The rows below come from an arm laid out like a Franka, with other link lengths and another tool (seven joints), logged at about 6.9 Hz.
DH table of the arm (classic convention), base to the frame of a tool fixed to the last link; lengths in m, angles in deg. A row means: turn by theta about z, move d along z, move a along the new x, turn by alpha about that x. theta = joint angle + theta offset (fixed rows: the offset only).
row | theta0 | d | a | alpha
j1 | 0 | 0.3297 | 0 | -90
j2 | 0 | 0 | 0 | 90
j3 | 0 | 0.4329 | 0.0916 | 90
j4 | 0 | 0 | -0.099 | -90
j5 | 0 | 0.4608 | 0 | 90
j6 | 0 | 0 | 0.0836 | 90
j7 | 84 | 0.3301 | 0.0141 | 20.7
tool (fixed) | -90 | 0.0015 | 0 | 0
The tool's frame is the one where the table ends.
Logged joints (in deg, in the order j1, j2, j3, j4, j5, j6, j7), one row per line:
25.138, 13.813, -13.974, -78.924, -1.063, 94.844, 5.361
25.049, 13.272, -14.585, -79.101, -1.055, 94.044, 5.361
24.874, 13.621, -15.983, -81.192, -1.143, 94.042, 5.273
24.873, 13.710, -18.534, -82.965, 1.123, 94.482, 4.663
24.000, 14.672, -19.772, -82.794, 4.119, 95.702, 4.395
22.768, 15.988, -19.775, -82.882, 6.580, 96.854, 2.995
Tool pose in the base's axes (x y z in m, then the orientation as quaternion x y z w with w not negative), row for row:
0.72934, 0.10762, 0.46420, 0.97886, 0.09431, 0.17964, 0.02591
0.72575, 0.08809, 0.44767, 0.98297, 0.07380, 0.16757, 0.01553
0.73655, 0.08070, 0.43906, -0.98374, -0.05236, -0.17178, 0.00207
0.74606, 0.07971, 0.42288, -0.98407, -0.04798, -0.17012, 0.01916
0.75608, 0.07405, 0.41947, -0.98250, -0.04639, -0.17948, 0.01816
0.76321, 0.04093, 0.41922, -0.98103, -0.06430, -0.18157, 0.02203
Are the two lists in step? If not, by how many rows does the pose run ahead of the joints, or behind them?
The pose runs 2 rows ahead of the joints: the pose in row i belongs to the joints in row i + 2.
